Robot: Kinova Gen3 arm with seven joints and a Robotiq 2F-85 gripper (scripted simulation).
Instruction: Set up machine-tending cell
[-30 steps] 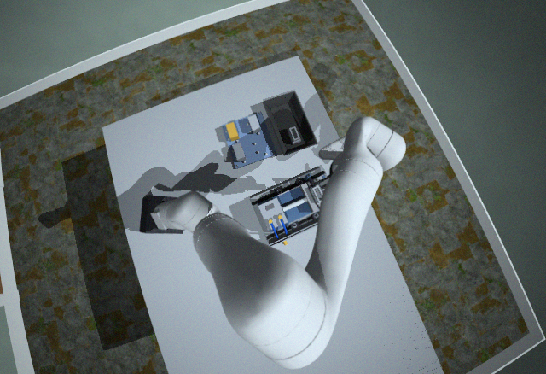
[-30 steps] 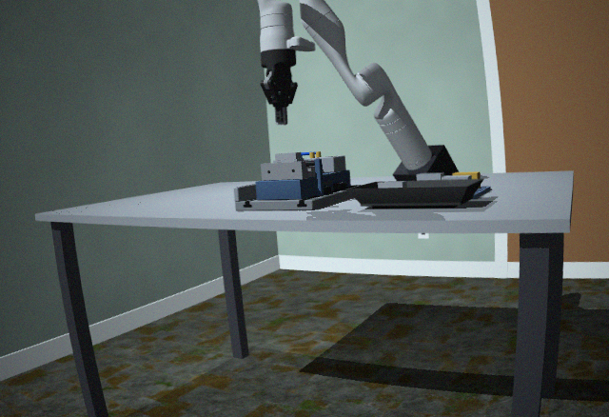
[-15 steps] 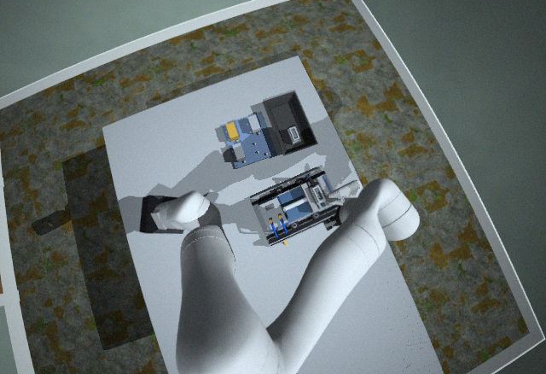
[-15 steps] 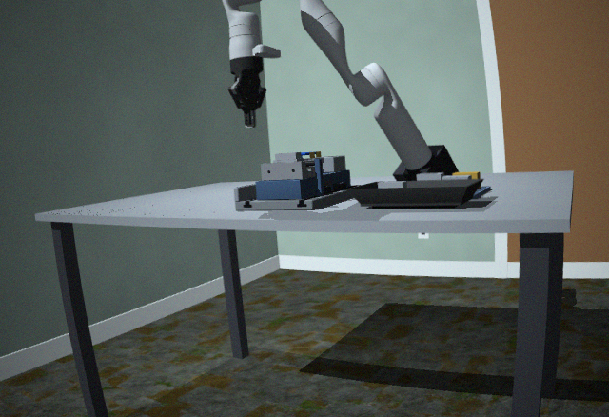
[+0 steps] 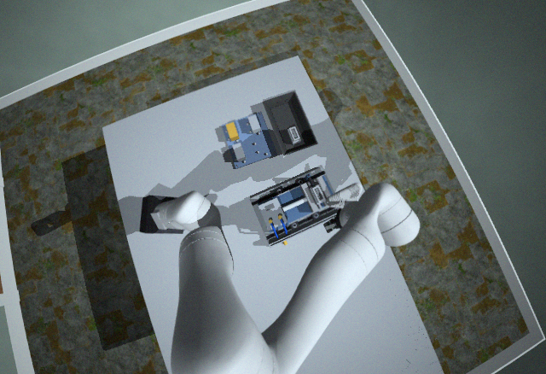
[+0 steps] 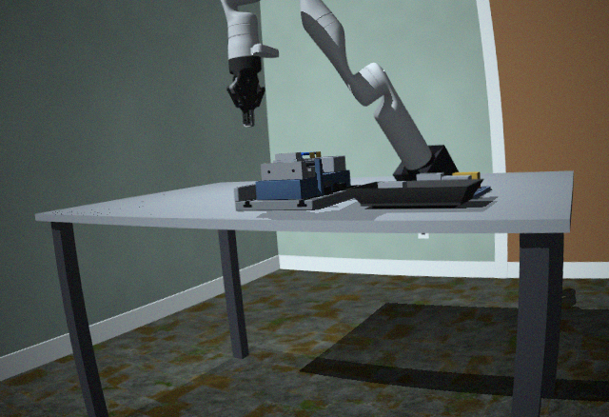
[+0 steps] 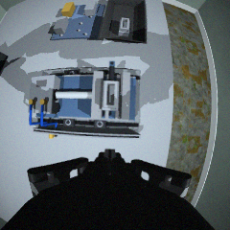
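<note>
My gripper is now 5 cm past the vise, 11 cm to the right of it and 16 cm above it. From my hand the other things lie so: brass blank: 7 cm behind, 48 cm to the left, 17 cm below.
</note>
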